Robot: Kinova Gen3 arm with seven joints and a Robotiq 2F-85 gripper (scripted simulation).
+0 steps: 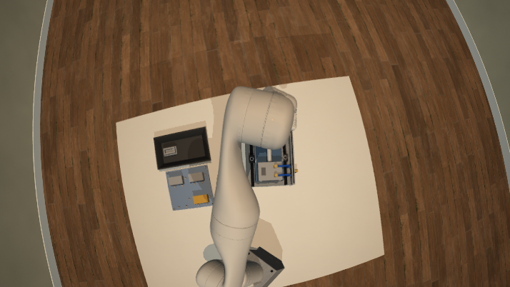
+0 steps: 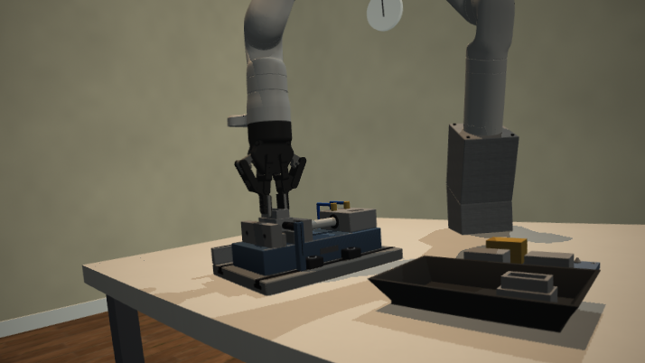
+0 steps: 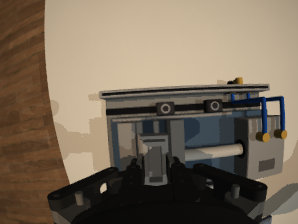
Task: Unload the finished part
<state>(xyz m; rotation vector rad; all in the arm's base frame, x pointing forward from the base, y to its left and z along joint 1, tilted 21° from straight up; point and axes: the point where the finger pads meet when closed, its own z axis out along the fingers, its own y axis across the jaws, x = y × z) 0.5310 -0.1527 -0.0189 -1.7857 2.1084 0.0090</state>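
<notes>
Now: the rod 8 cm behind my hand, 4 cm below it and 1 cm to the left of it. Also, from my hand: yellow block: 31 cm to the left, 23 cm behind, 10 cm below; then fixture plate: 36 cm to the left, 18 cm behind, 12 cm below; then blue vise: 8 cm below, 7 cm behind, 1 cm to the left.
</notes>
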